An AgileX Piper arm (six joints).
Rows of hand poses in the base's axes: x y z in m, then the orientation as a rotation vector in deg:
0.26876, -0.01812, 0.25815, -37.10, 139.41, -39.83
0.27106, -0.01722, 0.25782, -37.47, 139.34, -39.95
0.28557, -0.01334, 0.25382, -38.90, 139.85, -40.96
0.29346, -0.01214, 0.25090, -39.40, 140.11, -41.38
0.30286, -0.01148, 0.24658, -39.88, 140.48, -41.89
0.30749, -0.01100, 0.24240, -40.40, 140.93, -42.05
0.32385, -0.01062, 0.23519, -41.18, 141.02, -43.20
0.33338, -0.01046, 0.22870, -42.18, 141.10, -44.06
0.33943, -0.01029, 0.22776, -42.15, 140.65, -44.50
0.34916, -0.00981, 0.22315, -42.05, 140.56, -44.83
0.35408, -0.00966, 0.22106, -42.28, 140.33, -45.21
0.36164, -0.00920, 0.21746, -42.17, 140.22, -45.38
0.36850, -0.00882, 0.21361, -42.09, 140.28, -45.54
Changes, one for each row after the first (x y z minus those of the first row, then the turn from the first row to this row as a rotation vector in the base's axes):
0.00230, 0.00090, -0.00033, -0.18, 0.08, 0.22
0.01681, 0.00478, -0.00433, -1.24, 1.10, 0.64
0.02470, 0.00598, -0.00725, -1.66, 1.54, 0.74
0.03410, 0.00664, -0.01157, -2.14, 2.07, 0.76
0.03873, 0.00712, -0.01575, -2.38, 2.68, 0.86
0.05509, 0.00750, -0.02296, -3.38, 3.10, 1.00
0.06462, 0.00766, -0.02945, -4.23, 3.60, 1.34
0.07067, 0.00783, -0.03039, -4.54, 3.21, 1.39
0.08040, 0.00831, -0.03500, -4.75, 3.10, 1.28
0.08532, 0.00846, -0.03709, -5.08, 3.01, 1.40
0.09288, 0.00892, -0.04069, -5.17, 2.88, 1.34
0.09974, 0.00930, -0.04454, -5.27, 2.91, 1.22

